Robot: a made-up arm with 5 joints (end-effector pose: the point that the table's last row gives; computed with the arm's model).
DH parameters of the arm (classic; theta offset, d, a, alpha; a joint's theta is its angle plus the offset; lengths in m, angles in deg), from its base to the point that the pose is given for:
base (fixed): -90 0.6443 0.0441 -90
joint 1: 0 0.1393 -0.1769 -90
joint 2: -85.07 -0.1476 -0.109 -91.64
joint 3: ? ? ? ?
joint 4: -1.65 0.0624 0.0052 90
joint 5: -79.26 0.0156 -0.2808 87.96
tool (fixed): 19.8 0.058 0 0
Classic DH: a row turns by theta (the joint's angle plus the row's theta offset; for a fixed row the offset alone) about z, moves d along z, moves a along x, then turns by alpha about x.
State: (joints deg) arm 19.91 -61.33 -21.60 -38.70 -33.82
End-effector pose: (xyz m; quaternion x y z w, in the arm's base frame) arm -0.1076 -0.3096 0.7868 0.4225 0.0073 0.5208 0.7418
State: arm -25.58 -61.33 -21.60 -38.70 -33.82
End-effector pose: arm -0.1076 -0.1286 0.9335 0.1029 0.2081 0.4775 0.8474
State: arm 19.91 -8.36 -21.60 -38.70 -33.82
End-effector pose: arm -0.3112 0.0171 0.9051 0.4603 -0.0580 0.0909 0.8812
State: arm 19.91 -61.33 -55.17 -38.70 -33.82
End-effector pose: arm -0.0567 -0.2892 0.9819 0.3055 0.2654 0.4668 0.7863
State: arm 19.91 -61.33 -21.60 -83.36 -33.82
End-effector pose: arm -0.1074 -0.3060 0.8356 0.6941 0.1577 0.3210 0.6248
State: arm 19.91 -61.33 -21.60 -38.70 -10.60
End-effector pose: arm -0.0262 -0.3447 0.8607 0.3659 0.1800 0.5949 0.6927
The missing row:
joint 3: -89.86 0.0296 0.0182 85.07
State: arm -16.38 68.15 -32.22 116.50 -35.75
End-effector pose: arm -0.0958 0.5439 0.8102 -0.6043 0.5525 0.0686 0.5700
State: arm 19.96 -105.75 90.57 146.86 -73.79
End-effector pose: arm 0.3873 -0.0618 0.5563 -0.4718 -0.7998 -0.2514 0.2729
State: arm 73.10 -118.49 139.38 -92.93 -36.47
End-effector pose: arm 0.0723 0.1241 0.9189 -0.2845 0.3690 -0.1852 0.8652
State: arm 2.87 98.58 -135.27 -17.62 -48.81
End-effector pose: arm 0.1461 0.0837 1.1243 0.6784 0.3390 -0.5447 0.3580
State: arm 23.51 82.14 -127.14 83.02 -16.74
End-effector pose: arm 0.1176 -0.1299 1.0936 0.4998 0.5060 0.4056 0.5741
